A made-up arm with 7 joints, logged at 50 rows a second.
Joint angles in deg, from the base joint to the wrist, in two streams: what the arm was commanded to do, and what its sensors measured. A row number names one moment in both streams.
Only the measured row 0 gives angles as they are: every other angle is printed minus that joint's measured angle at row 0.
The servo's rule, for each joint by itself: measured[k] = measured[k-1] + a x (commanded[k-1-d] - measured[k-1]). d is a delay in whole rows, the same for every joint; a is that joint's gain. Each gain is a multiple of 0.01, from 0.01 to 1. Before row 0 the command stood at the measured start. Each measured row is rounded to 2 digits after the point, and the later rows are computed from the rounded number. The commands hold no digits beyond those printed.
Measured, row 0: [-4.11, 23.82, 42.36, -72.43, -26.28, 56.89, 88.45]
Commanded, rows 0 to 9: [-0.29, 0.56, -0.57, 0.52, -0.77, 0.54, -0.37]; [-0.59, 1.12, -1.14, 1.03, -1.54, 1.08, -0.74]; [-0.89, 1.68, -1.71, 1.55, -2.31, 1.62, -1.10]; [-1.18, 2.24, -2.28, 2.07, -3.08, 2.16, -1.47]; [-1.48, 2.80, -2.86, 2.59, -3.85, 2.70, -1.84]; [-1.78, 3.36, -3.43, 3.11, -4.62, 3.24, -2.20]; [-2.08, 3.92, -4.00, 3.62, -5.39, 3.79, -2.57]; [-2.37, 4.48, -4.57, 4.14, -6.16, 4.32, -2.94]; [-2.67, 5.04, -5.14, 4.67, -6.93, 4.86, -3.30]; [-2.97, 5.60, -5.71, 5.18, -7.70, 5.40, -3.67]
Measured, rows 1 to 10: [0.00, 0.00, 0.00, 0.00, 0.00, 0.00, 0.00]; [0.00, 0.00, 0.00, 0.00, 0.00, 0.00, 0.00]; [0.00, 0.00, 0.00, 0.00, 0.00, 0.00, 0.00]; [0.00, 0.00, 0.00, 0.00, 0.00, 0.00, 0.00]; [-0.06, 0.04, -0.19, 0.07, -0.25, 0.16, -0.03]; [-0.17, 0.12, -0.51, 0.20, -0.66, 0.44, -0.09]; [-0.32, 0.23, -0.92, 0.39, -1.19, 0.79, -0.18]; [-0.50, 0.37, -1.38, 0.63, -1.79, 1.20, -0.30]; [-0.71, 0.54, -1.88, 0.90, -2.45, 1.65, -0.44]; [-0.93, 0.74, -2.41, 1.21, -3.14, 2.13, -0.60]
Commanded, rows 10 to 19: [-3.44, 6.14, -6.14, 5.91, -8.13, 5.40, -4.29]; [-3.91, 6.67, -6.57, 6.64, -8.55, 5.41, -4.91]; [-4.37, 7.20, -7.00, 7.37, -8.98, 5.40, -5.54]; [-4.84, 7.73, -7.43, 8.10, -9.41, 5.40, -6.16]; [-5.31, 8.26, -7.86, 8.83, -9.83, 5.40, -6.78]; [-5.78, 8.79, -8.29, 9.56, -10.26, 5.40, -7.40]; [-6.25, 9.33, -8.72, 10.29, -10.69, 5.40, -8.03]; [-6.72, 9.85, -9.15, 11.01, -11.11, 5.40, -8.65]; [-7.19, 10.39, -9.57, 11.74, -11.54, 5.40, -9.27]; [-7.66, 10.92, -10.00, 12.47, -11.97, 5.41, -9.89]
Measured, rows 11 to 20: [-1.17, 0.96, -2.95, 1.55, -3.86, 2.63, -0.78]; [-1.42, 1.21, -3.50, 1.91, -4.60, 3.14, -0.97]; [-1.68, 1.48, -4.06, 2.30, -5.35, 3.66, -1.18]; [-1.95, 1.77, -4.62, 2.70, -6.10, 4.18, -1.40]; [-2.26, 2.08, -5.14, 3.15, -6.75, 4.55, -1.66]; [-2.61, 2.40, -5.63, 3.64, -7.33, 4.81, -1.95]; [-2.98, 2.74, -6.10, 4.16, -7.86, 4.99, -2.27]; [-3.37, 3.09, -6.55, 4.71, -8.36, 5.11, -2.62]; [-3.78, 3.45, -7.00, 5.29, -8.83, 5.20, -2.99]; [-4.20, 3.82, -7.44, 5.89, -9.29, 5.26, -3.39]
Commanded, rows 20 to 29: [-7.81, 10.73, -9.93, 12.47, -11.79, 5.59, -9.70]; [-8.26, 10.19, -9.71, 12.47, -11.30, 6.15, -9.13]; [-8.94, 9.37, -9.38, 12.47, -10.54, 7.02, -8.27]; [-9.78, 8.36, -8.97, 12.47, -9.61, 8.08, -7.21]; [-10.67, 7.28, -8.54, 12.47, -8.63, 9.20, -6.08]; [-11.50, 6.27, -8.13, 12.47, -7.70, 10.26, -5.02]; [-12.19, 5.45, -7.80, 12.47, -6.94, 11.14, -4.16]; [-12.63, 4.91, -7.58, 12.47, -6.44, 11.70, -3.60]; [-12.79, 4.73, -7.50, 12.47, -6.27, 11.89, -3.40]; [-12.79, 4.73, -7.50, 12.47, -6.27, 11.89, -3.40]
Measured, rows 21 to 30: [-4.63, 4.21, -7.88, 6.51, -9.74, 5.30, -3.81]; [-5.07, 4.60, -8.31, 7.14, -10.18, 5.33, -4.25]; [-5.52, 5.01, -8.74, 7.78, -10.62, 5.35, -4.70]; [-5.97, 5.42, -9.17, 8.44, -11.05, 5.37, -5.17]; [-6.36, 5.79, -9.43, 9.00, -11.29, 5.44, -5.58]; [-6.76, 6.10, -9.53, 9.49, -11.29, 5.65, -5.90]; [-7.22, 6.33, -9.48, 9.91, -11.05, 6.06, -6.11]; [-7.76, 6.47, -9.31, 10.27, -10.59, 6.67, -6.21]; [-8.37, 6.53, -9.05, 10.58, -9.96, 7.43, -6.20]; [-9.03, 6.51, -8.74, 10.84, -9.24, 8.28, -6.09]
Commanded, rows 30 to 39: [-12.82, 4.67, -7.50, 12.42, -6.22, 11.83, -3.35]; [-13.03, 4.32, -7.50, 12.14, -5.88, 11.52, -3.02]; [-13.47, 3.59, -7.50, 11.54, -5.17, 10.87, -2.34]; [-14.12, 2.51, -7.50, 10.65, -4.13, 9.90, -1.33]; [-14.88, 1.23, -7.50, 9.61, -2.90, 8.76, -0.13]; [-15.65, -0.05, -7.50, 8.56, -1.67, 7.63, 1.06]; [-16.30, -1.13, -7.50, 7.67, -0.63, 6.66, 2.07]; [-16.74, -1.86, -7.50, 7.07, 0.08, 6.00, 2.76]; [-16.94, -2.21, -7.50, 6.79, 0.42, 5.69, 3.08]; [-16.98, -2.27, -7.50, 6.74, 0.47, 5.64, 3.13]
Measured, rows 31 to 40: [-9.69, 6.44, -8.42, 11.07, -8.50, 9.14, -5.92]; [-10.31, 6.33, -8.13, 11.27, -7.84, 9.91, -5.71]; [-10.83, 6.22, -7.92, 11.44, -7.34, 10.50, -5.50]; [-11.24, 6.12, -7.78, 11.58, -7.00, 10.92, -5.31]; [-11.57, 6.02, -7.68, 11.70, -6.75, 11.19, -5.13]; [-11.88, 5.90, -7.62, 11.76, -6.47, 11.29, -4.94]; [-12.21, 5.74, -7.58, 11.73, -6.05, 11.16, -4.71]; [-12.61, 5.51, -7.55, 11.58, -5.44, 10.78, -4.41]; [-13.09, 5.21, -7.53, 11.30, -4.63, 10.17, -4.02]; [-13.63, 4.84, -7.52, 10.92, -3.68, 9.41, -3.56]
